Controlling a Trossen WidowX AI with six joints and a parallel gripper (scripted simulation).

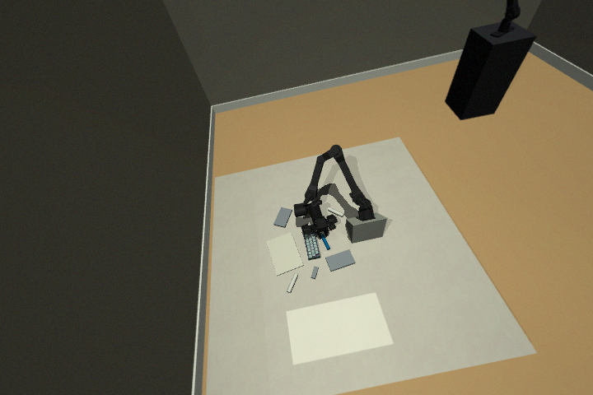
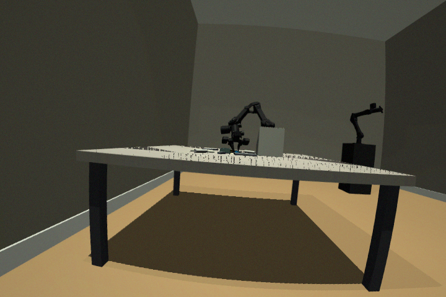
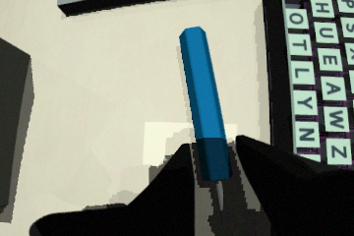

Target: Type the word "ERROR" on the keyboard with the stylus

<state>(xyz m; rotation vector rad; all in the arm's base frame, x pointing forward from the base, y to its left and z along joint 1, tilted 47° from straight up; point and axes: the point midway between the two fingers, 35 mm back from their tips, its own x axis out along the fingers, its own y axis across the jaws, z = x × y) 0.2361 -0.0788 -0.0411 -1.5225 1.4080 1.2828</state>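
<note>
The blue stylus lies right at my gripper tip. Round my gripper tip: grey block 6 cm behind, 14 cm to the left; then notepad 22 cm ahead, 5 cm to the left, 1 cm below.
</note>
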